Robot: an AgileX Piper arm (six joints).
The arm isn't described. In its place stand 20 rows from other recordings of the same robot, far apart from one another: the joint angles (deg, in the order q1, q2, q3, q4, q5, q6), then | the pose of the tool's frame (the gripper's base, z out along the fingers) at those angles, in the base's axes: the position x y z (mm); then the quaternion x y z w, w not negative.
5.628 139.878 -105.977 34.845 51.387 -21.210 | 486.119 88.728 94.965 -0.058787 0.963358 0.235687 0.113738
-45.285 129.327 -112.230 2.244 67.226 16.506 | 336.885 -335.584 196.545 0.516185 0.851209 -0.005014 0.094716
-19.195 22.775 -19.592 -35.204 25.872 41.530 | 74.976 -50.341 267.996 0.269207 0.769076 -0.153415 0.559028
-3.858 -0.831 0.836 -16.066 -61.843 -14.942 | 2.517 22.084 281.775 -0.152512 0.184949 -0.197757 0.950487
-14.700 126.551 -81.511 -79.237 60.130 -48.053 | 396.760 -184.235 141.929 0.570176 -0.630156 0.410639 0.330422
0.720 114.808 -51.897 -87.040 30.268 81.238 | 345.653 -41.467 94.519 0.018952 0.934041 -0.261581 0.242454
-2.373 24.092 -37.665 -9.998 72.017 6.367 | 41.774 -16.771 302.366 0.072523 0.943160 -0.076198 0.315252
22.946 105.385 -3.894 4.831 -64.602 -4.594 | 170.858 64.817 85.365 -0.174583 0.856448 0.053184 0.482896
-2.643 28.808 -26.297 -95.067 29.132 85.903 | 97.820 -48.690 333.113 0.143487 0.662566 -0.245817 0.692814
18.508 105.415 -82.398 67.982 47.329 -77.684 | 367.621 188.473 285.378 -0.414223 0.751213 0.332164 0.392129
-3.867 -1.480 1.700 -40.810 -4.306 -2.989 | 54.917 0.764 209.806 -0.240854 0.610047 -0.289744 0.697051
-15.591 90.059 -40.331 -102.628 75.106 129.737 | 229.933 -153.253 241.702 0.460908 0.550423 -0.503217 0.481010
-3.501 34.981 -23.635 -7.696 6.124 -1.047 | 130.936 -9.313 291.092 -0.030877 0.778822 -0.072110 0.622321
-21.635 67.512 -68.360 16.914 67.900 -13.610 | 210.891 -57.258 369.340 0.087907 0.956053 0.066455 0.271695
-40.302 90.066 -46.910 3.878 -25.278 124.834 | 256.336 -220.850 247.359 0.779211 0.068435 0.424743 0.455786
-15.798 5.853 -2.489 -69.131 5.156 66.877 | 59.221 -24.697 219.001 0.113385 0.699256 -0.139566 0.691886
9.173 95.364 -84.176 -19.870 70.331 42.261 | 338.581 25.172 311.944 0.241536 0.948696 -0.101346 0.177101
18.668 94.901 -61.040 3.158 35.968 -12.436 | 313.165 108.913 216.985 -0.244001 0.944779 0.032462 0.216338
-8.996 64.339 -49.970 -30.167 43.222 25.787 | 212.545 -65.355 311.168 0.156490 0.909359 -0.181940 0.339816
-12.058 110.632 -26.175 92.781 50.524 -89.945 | 226.926 23.267 74.930 0.077653 0.896136 0.414745 0.137465
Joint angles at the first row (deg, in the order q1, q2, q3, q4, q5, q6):
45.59, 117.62, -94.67, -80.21, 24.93, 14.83
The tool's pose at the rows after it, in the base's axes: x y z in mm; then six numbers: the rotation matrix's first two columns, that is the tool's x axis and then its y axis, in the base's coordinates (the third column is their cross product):
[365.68 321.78 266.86 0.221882 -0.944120 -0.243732 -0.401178 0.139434 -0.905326]
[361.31 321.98 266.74 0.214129 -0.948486 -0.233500 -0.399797 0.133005 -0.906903]
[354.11 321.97 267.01 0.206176 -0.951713 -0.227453 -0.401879 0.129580 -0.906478]
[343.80 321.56 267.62 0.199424 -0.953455 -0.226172 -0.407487 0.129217 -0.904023]
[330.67 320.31 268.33 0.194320 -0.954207 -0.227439 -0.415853 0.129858 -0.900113]
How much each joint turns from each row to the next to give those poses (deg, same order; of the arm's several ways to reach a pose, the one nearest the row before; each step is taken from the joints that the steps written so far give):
0.38, -0.13, 0.31, -0.39, 1.00, 0.03
0.58, -0.49, 0.79, -0.18, 1.15, 0.10
0.84, -0.95, 1.40, -0.14, 1.22, 0.48
1.09, -1.45, 2.09, -0.17, 1.21, 0.91
1.34, -1.94, 2.77, -0.19, 1.20, 1.25

